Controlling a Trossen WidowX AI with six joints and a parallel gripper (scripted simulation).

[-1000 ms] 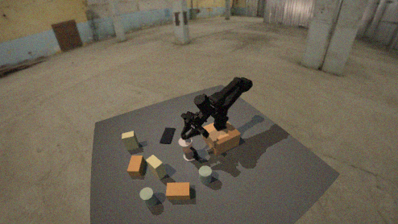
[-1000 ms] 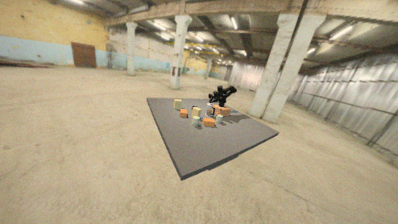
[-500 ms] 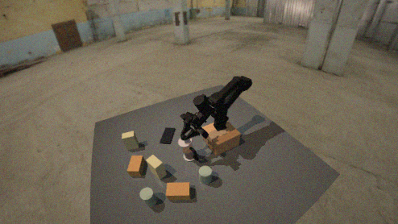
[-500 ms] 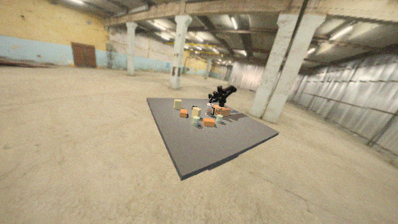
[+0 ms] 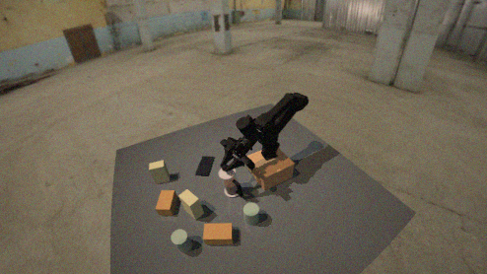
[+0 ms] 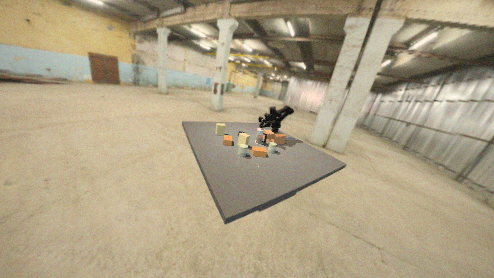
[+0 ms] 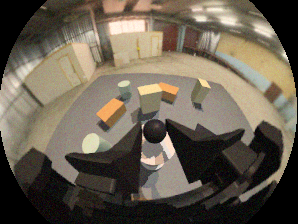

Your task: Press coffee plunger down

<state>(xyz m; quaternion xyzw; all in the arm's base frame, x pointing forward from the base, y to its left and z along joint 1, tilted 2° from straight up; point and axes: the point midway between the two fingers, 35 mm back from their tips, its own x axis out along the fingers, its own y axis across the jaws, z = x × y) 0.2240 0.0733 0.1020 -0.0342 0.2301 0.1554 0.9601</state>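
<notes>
The coffee press is 40 mm behind my gripper tip and 90 mm below it. From my gripper tip the other things lie so: black flat slab (60 mm ahead, 240 mm to the right, 170 mm below).
</notes>
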